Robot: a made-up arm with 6 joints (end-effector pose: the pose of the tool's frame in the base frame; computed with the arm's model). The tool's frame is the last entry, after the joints.
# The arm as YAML. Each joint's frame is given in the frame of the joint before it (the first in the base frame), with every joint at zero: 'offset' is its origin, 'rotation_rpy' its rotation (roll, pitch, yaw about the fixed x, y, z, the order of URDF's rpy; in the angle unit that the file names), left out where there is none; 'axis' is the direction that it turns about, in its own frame. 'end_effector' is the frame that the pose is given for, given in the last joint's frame.
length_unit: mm
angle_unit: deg
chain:
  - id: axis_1
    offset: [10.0, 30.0, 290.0]
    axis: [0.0, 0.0, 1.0]
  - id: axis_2
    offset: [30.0, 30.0, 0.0]
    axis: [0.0, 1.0, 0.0]
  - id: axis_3
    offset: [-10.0, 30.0, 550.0]
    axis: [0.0, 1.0, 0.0]
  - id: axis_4
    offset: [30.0, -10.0, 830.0]
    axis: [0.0, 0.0, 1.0]
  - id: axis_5
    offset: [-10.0, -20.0, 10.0]
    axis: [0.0, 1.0, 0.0]
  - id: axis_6
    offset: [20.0, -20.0, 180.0]
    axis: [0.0, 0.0, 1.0]
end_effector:
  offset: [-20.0, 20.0, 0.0]
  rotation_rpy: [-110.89, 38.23, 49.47]
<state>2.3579 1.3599 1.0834 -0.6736 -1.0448 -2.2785</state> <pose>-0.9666 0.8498 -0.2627 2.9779 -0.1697 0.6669</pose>
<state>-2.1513 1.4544 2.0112 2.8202 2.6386 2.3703</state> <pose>-0.0787 -0.3485 -0.2750 -0.9015 1.3758 -0.7558</pose>
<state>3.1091 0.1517 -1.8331 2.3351 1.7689 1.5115</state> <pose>0.6956 -0.2034 0.7036 0.8481 0.1253 0.8014</pose>
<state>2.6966 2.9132 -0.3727 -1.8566 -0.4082 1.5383</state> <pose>-0.7167 0.2154 -1.0701 0.6204 -0.3313 -0.5785</pose>
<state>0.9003 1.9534 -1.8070 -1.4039 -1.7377 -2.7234</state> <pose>0.2102 0.6593 0.9482 -0.1653 0.0242 -1.3722</pose>
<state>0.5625 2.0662 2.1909 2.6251 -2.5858 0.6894</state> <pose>-0.1379 -0.0230 -0.1428 -2.8370 0.9762 -1.3506</pose>
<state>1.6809 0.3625 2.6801 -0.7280 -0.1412 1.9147</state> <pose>-0.0477 0.3762 -0.2032 1.0003 -0.8350 2.9183</pose>
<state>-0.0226 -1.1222 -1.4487 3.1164 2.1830 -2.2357</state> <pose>-0.7681 0.1370 -0.1097 -0.5298 -0.1399 2.2521</pose>
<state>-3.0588 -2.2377 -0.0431 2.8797 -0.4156 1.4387</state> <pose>1.2524 0.0496 -0.6161 -0.4361 -0.5954 2.3701</pose>
